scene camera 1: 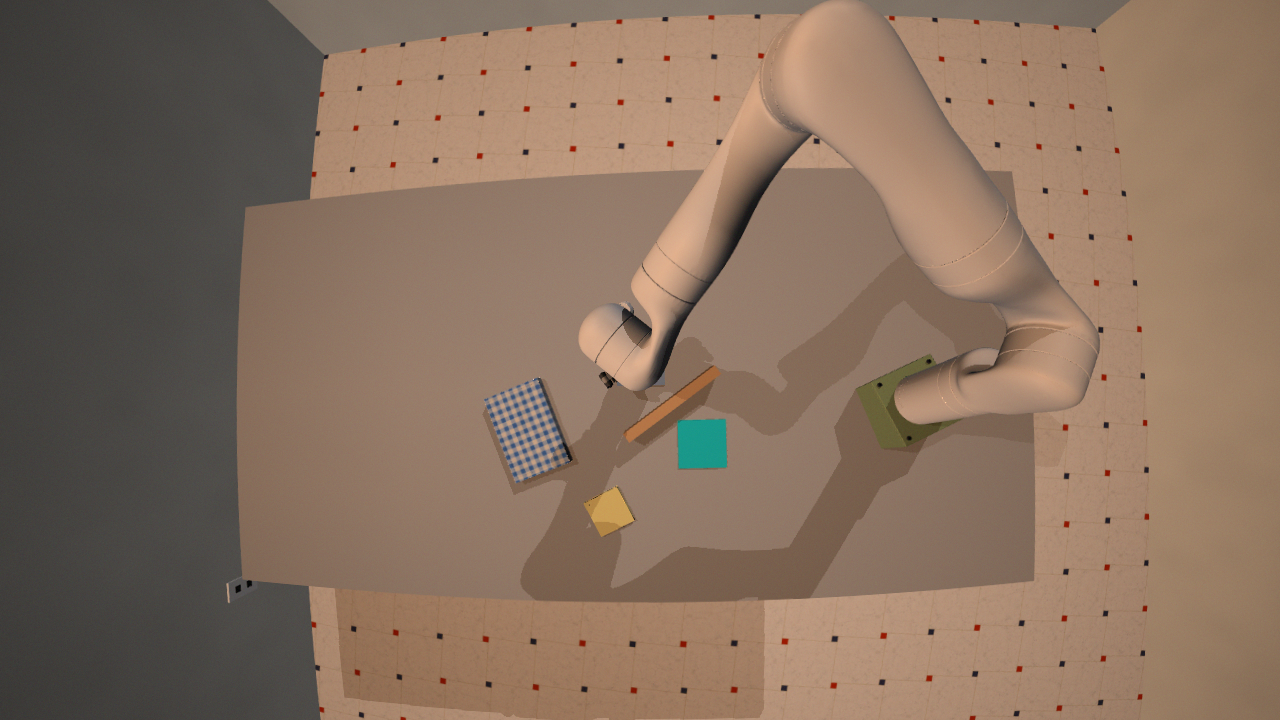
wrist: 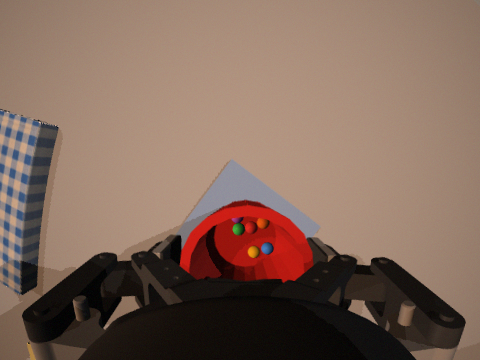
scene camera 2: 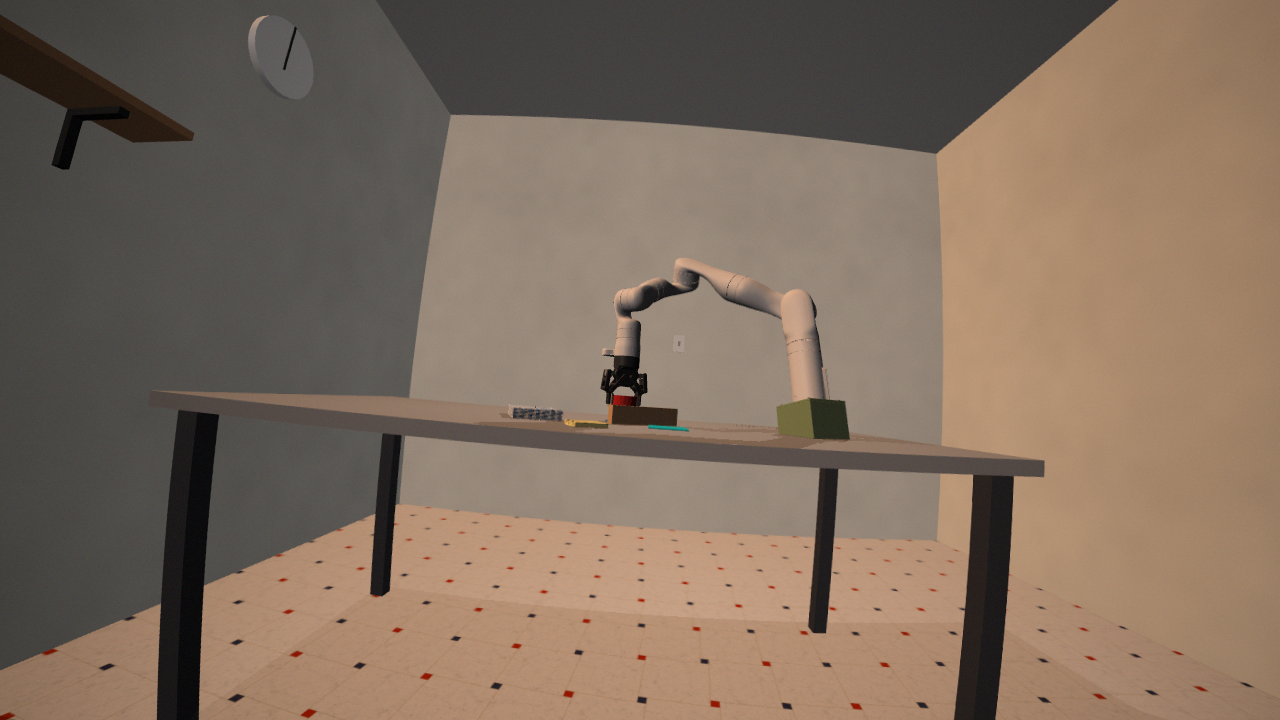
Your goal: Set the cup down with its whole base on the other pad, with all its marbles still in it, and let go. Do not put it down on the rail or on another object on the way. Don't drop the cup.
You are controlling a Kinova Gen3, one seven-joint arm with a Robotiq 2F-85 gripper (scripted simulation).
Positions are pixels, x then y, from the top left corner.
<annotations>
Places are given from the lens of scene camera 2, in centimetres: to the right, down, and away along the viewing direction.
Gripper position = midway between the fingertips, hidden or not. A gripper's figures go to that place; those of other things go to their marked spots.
my gripper point(scene camera 2: 623, 407): -5, 14, 123
wooden rail point(scene camera 2: 617, 414): -6, 14, 108
</annotations>
